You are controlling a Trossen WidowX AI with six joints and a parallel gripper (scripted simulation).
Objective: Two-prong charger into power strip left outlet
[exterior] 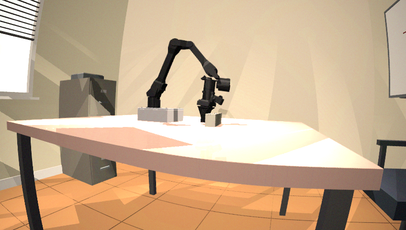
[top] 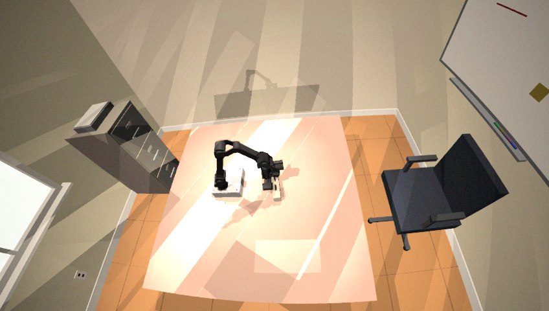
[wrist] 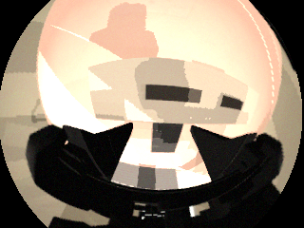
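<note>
Now: the two-prong charger 2 cm ahead of my gripper tip and 1 cm above it.
</note>
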